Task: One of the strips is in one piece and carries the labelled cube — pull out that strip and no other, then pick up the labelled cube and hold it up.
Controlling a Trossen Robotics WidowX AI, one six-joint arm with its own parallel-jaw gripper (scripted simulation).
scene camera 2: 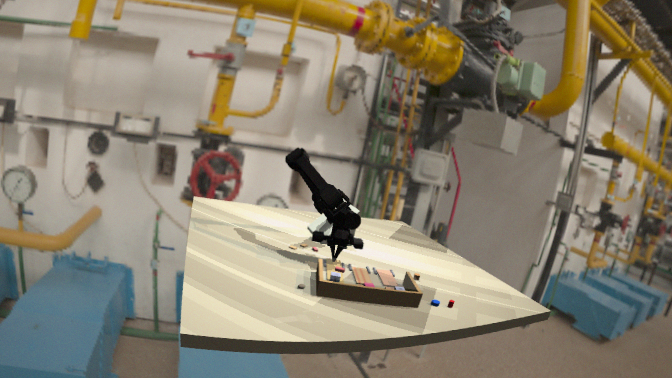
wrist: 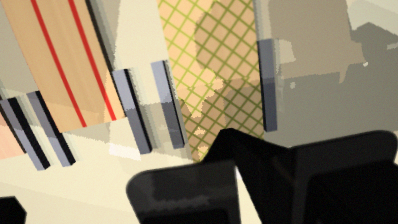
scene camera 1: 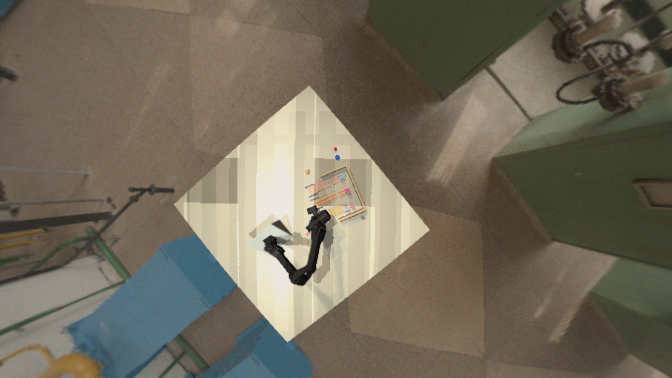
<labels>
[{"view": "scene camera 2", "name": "my gripper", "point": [333, 261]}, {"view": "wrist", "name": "my gripper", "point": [226, 134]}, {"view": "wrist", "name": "strip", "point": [214, 58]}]
</labels>
